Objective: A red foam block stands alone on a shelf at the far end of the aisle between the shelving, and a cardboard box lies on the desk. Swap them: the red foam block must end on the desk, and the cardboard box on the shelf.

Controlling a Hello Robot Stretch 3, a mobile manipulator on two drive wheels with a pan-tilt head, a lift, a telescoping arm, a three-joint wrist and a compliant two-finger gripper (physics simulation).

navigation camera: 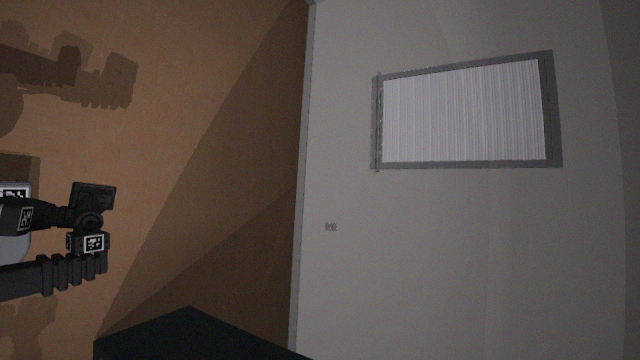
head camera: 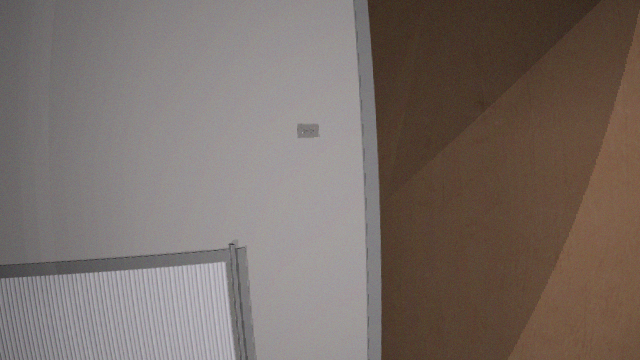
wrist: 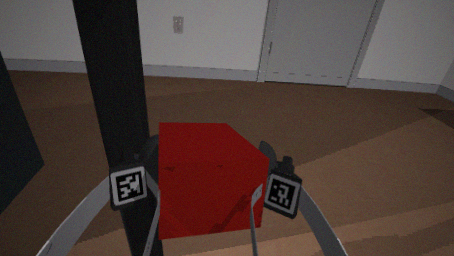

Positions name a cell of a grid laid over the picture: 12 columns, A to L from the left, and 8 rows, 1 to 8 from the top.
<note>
In view: my gripper (wrist: F5), a red foam block (wrist: F6), a blinded window (head camera: D7) and a white wall (head camera: C4).
The blinded window is seen too in the navigation camera view (navigation camera: J3). The white wall shows as well in the navigation camera view (navigation camera: I6) and in the wrist view (wrist: G2). The navigation camera view misses the red foam block: it is out of frame. The head camera view misses the red foam block: it is out of frame.
</note>
